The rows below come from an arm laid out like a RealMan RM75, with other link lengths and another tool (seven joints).
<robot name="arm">
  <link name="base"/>
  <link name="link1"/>
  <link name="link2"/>
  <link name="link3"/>
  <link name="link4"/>
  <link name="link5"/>
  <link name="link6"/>
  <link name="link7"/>
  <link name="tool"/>
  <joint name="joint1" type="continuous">
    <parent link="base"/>
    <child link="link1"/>
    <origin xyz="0 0 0.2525"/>
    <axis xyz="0 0 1"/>
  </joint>
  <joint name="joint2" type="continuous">
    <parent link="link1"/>
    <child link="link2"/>
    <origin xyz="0 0 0"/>
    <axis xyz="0 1 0"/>
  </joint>
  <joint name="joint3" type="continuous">
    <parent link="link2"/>
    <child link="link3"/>
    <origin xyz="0 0 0.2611"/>
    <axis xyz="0 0 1"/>
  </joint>
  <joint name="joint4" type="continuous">
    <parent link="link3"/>
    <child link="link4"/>
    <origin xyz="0 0 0"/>
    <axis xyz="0 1 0"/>
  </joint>
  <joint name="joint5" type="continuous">
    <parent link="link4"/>
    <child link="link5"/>
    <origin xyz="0 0 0.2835"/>
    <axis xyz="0 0 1"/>
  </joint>
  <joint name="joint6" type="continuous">
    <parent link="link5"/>
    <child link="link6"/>
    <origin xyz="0 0 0"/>
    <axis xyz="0 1 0"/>
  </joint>
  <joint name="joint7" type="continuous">
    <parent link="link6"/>
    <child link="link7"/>
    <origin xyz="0 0 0.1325"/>
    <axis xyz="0 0 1"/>
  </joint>
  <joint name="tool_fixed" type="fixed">
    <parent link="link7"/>
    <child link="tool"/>
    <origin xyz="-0.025 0.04 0.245" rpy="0.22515 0 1.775"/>
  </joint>
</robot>
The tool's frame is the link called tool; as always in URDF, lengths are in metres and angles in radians. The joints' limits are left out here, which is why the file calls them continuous.
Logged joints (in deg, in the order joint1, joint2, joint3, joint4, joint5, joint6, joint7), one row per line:
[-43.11, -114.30, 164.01, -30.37, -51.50, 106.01, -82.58]
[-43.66, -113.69, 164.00, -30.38, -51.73, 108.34, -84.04]
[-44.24, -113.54, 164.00, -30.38, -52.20, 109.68, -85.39]
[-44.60, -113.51, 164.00, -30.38, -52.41, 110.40, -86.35]
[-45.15, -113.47, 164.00, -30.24, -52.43, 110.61, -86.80]
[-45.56, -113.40, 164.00, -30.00, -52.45, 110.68, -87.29]
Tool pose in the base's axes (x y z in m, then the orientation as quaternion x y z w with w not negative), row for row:
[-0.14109, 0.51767, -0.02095, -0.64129, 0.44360, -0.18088, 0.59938]
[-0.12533, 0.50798, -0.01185, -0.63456, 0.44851, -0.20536, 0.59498]
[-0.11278, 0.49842, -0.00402, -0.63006, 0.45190, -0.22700, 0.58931]
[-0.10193, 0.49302, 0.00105, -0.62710, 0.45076, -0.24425, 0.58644]
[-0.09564, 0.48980, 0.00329, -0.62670, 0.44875, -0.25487, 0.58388]
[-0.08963, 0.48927, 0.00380, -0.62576, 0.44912, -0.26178, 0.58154]
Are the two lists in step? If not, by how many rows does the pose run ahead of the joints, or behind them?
The pose runs 1 row behind the joints: the pose in row i belongs to the joints in row i - 1.
